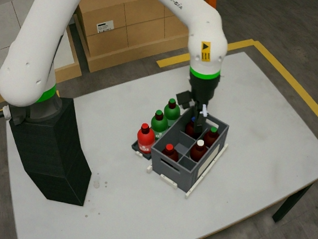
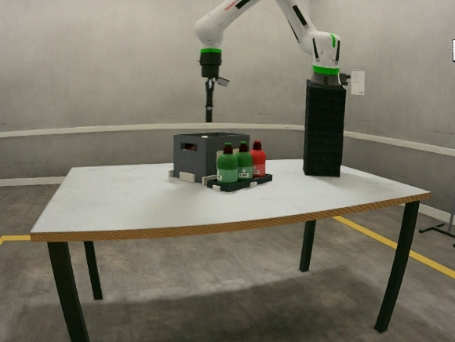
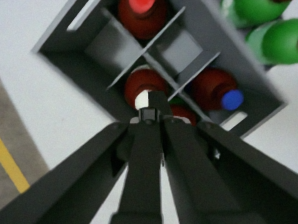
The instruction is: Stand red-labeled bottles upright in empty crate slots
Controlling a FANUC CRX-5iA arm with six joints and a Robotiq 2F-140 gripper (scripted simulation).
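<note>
My gripper is now 17 cm above the red-labeled bottle, 16 cm to the right of it and 14 cm past it. From my hand the other things lie so: dark tray: 24 cm below, 20 cm to the left, 5 cm behind; then grey crate: 17 cm below, 2 cm to the left, 1 cm behind.
</note>
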